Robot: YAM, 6 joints.
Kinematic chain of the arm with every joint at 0, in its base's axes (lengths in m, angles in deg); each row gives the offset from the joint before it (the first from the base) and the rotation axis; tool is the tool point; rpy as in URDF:
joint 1: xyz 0 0 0.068 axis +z
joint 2: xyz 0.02 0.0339 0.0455 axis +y
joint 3: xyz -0.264 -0.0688 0 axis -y
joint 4: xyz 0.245 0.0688 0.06 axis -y
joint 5: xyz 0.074 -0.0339 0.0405 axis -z
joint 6: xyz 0.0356 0 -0.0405 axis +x
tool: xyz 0 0 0 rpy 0 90 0
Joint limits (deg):
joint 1: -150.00..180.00
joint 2: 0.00..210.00
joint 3: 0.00..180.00
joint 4: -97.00..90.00
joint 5: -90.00..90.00
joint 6: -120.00..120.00
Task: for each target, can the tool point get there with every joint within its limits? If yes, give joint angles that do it. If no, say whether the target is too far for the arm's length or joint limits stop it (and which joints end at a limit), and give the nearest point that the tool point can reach.
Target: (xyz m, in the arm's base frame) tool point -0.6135 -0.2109 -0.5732
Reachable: no: too far | nearest point -0.3999 -0.2172 -0.3133 | short by 0.336 m
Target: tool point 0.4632 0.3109 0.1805
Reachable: yes | joints 34.25 160.51 164.49 -67.53 6.03 69.43
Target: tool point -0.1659 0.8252 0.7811
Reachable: no: too far | nearest point -0.0997 0.4958 0.5081 | short by 0.433 m
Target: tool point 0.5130 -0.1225 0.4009
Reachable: yes | joints -15.01 126.90 129.16 1.33 -24.14 99.09
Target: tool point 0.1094 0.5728 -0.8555
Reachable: no: too far | nearest point 0.0718 0.3761 -0.3545 | short by 0.540 m
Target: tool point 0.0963 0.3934 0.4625
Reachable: yes | joints 71.69 109.01 126.87 -39.46 -64.75 0.56
